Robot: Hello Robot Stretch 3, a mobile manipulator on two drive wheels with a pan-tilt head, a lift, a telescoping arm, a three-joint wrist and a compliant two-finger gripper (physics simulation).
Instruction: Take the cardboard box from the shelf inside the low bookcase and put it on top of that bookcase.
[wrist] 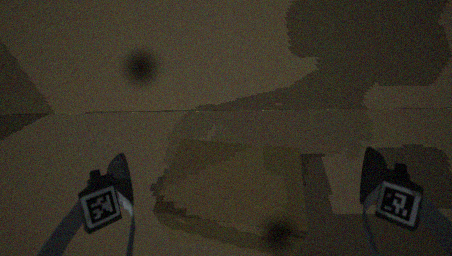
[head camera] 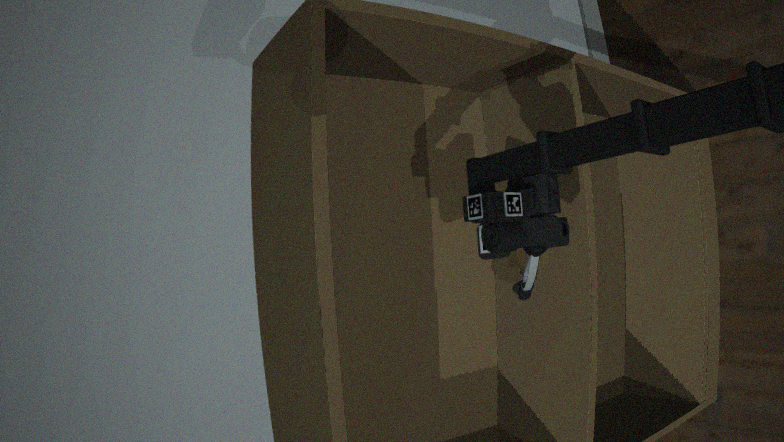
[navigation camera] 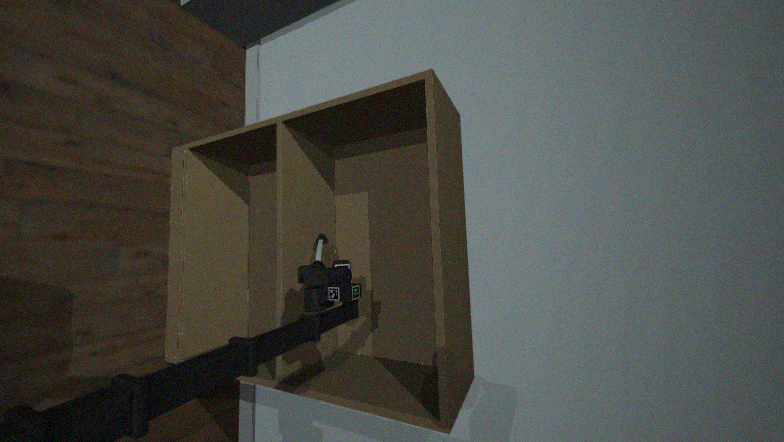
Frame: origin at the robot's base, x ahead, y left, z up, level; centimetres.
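Seen in the pictures: gripper, fingertip midpoint: point(wrist: 242, 170).
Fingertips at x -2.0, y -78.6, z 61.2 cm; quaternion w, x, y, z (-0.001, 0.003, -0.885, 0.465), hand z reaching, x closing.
A point is followed by its place in that frame.
The cardboard box point(wrist: 240, 185) @[x -1.8, y -76.1, z 63.0 cm] sits on the middle shelf point(head camera: 549, 329) @[x 15.0, y -74.6, z 58.1 cm] point(navigation camera: 304, 181) @[x 26.3, y -74.1, z 58.0 cm] point(wrist: 75, 145) @[x 16.7, y -84.3, z 58.0 cm] of the low bookcase, close to the back panel. It is dim and partly shadowed in the wrist view. The gripper and wrist largely hide it in the head and navigation views. My gripper point(wrist: 242, 170) @[x -2.0, y -78.6, z 61.2 cm] is open inside the upper compartment, with one fingertip on each side of the box in the wrist view and a gap on both sides. The bookcase's top board point(head camera: 285, 219) @[x -6.2, y -74.0, z 106.0 cm] point(navigation camera: 451, 219) @[x 10.5, y -74.5, z 106.0 cm] shows along its outer face, with no object on it.
The views lie sideways. The telescoping arm point(head camera: 603, 137) @[x -10.3, y -37.1, z 85.9 cm] point(navigation camera: 192, 356) @[x -32.9, y -66.2, z 11.1 cm] reaches in past the shelf's front edge. One side panel point(head camera: 466, 41) @[x -32.9, y -66.4, z 78.6 cm] stands near the arm. The lower compartment's bottom board point(head camera: 664, 263) @[x 6.8, y -76.5, z 10.0 cm] point(navigation camera: 214, 236) @[x 10.2, y -74.9, z 10.0 cm] is below. A pale wall point(head camera: 137, 219) @[x -8.9, y -95.6, z 126.1 cm] point(navigation camera: 603, 219) @[x 9.0, y -96.1, z 141.3 cm] stands behind the bookcase.
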